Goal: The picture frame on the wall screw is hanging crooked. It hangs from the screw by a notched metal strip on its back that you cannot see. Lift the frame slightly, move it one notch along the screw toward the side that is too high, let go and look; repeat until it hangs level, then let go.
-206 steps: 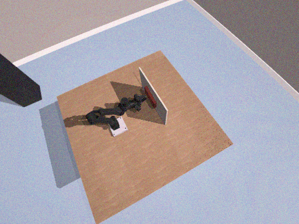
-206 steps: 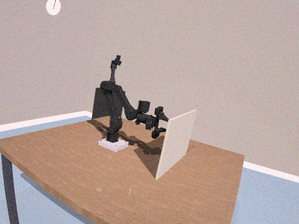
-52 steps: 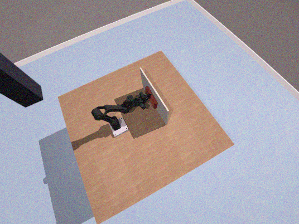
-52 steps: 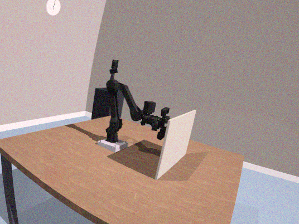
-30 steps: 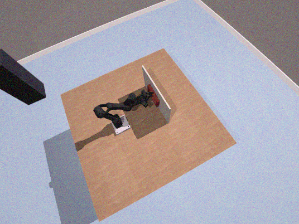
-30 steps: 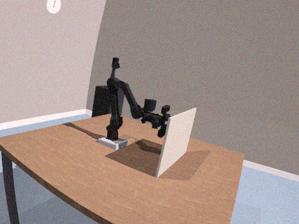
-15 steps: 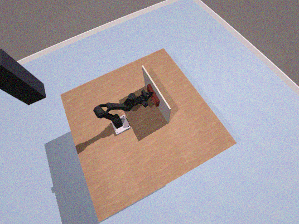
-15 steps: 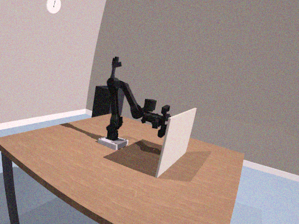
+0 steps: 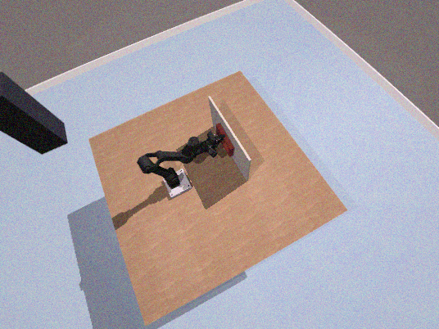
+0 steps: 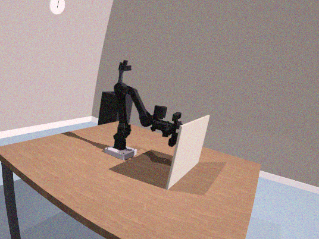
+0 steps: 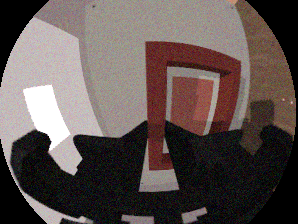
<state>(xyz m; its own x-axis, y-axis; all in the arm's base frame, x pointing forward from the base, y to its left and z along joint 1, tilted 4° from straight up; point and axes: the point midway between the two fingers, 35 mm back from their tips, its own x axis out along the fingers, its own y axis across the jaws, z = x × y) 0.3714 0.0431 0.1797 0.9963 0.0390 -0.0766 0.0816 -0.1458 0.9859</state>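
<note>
Now: gripper tip 5 cm above the picture frame, 1 cm to the right of it and 1 cm short of it. From my gripper tip the other things lie so: white wall panel 7 cm below, 2 cm ahead, 1 cm to the left.
</note>
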